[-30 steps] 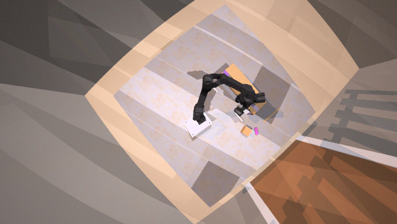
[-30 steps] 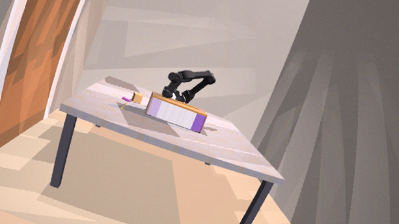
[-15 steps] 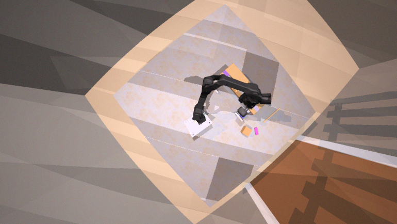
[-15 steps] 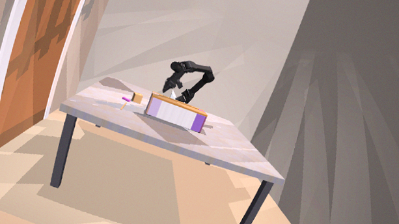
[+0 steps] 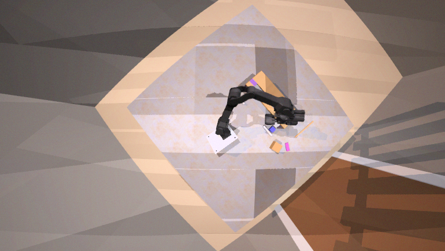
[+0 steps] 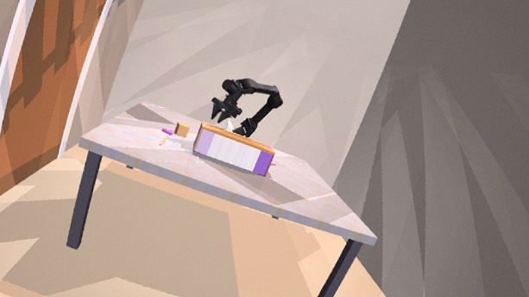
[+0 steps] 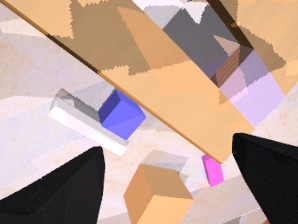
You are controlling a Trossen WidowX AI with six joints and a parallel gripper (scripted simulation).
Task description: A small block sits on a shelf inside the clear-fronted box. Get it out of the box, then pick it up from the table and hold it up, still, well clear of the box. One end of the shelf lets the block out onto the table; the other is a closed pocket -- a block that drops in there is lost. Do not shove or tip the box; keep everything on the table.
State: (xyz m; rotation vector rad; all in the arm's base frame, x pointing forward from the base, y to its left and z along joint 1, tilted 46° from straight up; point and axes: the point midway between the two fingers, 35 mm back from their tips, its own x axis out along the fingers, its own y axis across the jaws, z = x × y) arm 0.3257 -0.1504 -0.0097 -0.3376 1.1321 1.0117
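The blue block lies 3 cm behind my gripper tip, 4 cm to the right of it and 13 cm below it. The rest, counted from my gripper tip: pink piece 21 cm to the right, 14 cm below; tan cube 8 cm behind, 16 cm to the right, 12 cm below.
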